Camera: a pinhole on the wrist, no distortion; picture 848 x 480 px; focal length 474.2 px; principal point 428.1 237.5 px. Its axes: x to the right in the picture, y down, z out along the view. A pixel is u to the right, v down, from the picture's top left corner.
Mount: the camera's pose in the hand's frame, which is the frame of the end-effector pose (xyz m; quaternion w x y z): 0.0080 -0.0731 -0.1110 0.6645 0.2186 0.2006 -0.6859
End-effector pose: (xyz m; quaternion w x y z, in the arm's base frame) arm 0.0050 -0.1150 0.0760 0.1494 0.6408 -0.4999 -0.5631
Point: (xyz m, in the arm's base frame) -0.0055 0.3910 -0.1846
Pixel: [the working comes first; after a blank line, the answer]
In the camera's frame: 0.0713 -0.2478 0.5292

492.0 15.4
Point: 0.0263 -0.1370 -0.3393
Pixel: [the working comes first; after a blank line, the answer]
In the camera's frame: 0.0695 0.2565 0.3071

outside the picture
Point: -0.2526 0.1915 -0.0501
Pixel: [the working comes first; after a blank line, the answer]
In the camera's frame: -0.2413 -0.1402 0.4311

162.7 83.3
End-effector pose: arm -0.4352 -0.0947 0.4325 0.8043 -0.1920 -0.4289 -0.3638
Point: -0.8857 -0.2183 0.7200
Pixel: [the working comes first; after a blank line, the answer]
In the camera's frame: 0.0314 0.1362 0.5563

454.9 353.6
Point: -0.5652 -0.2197 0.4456
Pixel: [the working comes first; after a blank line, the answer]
In the camera's frame: 0.0244 0.0133 0.1528

504.0 278.7
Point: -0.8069 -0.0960 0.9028
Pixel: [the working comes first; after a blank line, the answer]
In the camera's frame: -0.1634 0.2623 0.5834

295.3 450.6
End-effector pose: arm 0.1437 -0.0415 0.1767 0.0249 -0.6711 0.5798 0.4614
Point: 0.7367 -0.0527 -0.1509
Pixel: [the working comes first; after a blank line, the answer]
In the camera's frame: 0.4929 0.1741 0.2655

outside the picture
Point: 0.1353 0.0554 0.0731
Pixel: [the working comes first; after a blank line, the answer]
In the camera's frame: -0.1271 -0.0095 0.1924

114.8 214.0
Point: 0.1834 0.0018 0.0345
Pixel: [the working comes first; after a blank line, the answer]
In the camera's frame: -0.0743 0.0521 0.1830

235.5 372.6
